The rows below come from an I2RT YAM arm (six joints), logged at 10 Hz.
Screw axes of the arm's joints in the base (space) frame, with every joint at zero. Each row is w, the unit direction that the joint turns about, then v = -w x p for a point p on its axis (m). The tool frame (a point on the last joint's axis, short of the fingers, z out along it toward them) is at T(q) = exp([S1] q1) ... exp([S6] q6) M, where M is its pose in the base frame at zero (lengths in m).
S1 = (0, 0, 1, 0, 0, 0)
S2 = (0, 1, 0, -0.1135, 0, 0.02)
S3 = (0, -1, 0, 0.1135, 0, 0.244)
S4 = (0, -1, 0, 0.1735, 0, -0.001)
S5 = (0, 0, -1, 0, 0.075, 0)
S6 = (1, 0, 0, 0, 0.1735, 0)
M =
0 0 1 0.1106
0 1 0 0
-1 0 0 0.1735
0 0 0 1
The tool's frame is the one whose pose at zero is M.
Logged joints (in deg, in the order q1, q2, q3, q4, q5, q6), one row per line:
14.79, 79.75, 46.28, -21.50, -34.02, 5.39
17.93, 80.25, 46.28, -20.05, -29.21, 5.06
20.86, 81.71, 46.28, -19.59, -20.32, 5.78
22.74, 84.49, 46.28, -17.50, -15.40, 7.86
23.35, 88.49, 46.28, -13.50, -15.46, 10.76
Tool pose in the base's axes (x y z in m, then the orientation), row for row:
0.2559, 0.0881, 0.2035, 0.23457, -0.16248, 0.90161, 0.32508
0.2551, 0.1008, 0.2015, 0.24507, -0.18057, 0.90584, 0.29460
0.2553, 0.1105, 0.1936, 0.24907, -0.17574, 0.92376, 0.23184
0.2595, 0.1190, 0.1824, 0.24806, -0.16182, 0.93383, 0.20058
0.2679, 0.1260, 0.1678, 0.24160, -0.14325, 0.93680, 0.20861
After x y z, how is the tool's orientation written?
As a quaternion, w x y z.
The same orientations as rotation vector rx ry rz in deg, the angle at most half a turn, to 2 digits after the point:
-25.55, 141.78, 51.12
-28.24, 141.67, 46.07
-27.43, 144.17, 36.18
-25.27, 145.82, 31.32
-22.44, 146.78, 32.68

